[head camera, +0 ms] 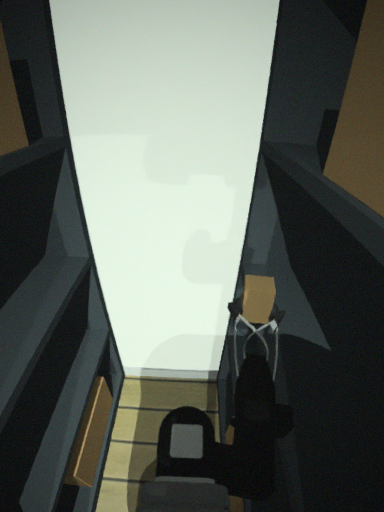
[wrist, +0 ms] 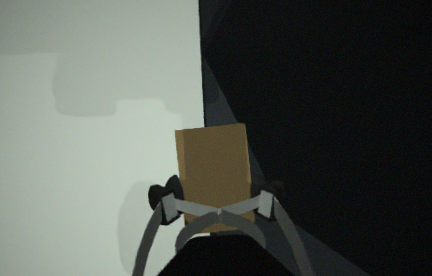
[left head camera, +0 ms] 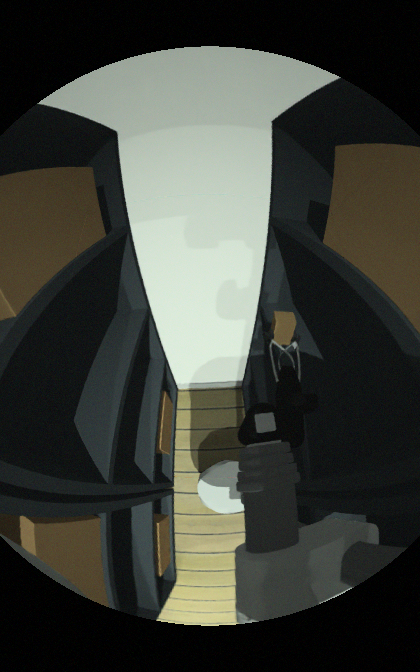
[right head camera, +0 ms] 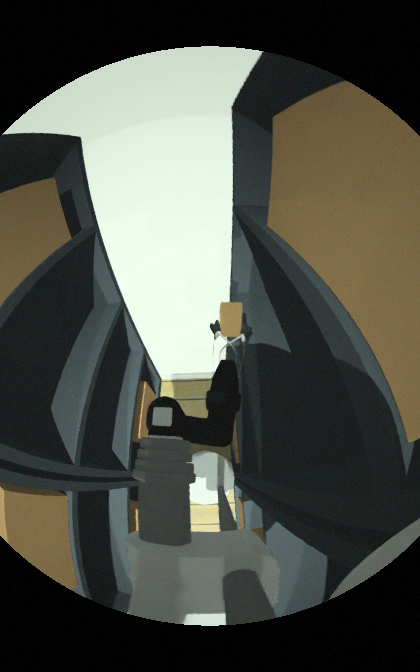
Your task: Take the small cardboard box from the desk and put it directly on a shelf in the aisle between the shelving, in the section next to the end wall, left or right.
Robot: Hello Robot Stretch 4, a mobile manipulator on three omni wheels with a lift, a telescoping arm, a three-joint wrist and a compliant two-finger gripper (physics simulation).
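Frame: origin at the robot's base, x ahead, y left, z up, level; metres.
Seen in the pictures: gripper, fingertip midpoint: (head camera: 256,303) (wrist: 216,189).
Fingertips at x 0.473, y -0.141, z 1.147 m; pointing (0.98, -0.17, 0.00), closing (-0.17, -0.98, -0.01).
Pixels of each thing's top centre, then the offset from my fingertips to it. Level surfaces: height alone.
- small cardboard box, middle of its top: (wrist: 212,124) (head camera: 261,282) 0.003 m back, 0.002 m left, 0.062 m up
- low carton, middle of its top: (head camera: 61,416) 0.009 m ahead, 0.716 m left, 0.828 m down
- wooden floor, its level: 1.175 m down
The small cardboard box (head camera: 259,299) (left head camera: 284,327) (right head camera: 231,319) (wrist: 216,170) is held upright between the two dark fingertips. My gripper (head camera: 256,314) (left head camera: 284,340) (right head camera: 230,329) (wrist: 216,189) is shut on it, in front of the right-hand shelving near the end wall. The right shelving (head camera: 295,55) (left head camera: 300,165) (right head camera: 251,165) has a lit stretch of shelf behind the box in the head view and dark shelf spaces beside it. The left shelving (head camera: 75,230) (left head camera: 132,285) stands across the aisle. Whether the box touches a shelf cannot be told.
The pale end wall (head camera: 165,225) (wrist: 90,150) closes the aisle. Large cartons (head camera: 362,120) (left head camera: 50,215) (right head camera: 350,200) fill upper shelves on both sides. A low carton (head camera: 92,435) lies on the lower left shelf. The wooden floor (head camera: 125,425) runs between the shelving, with the robot's arm above it.
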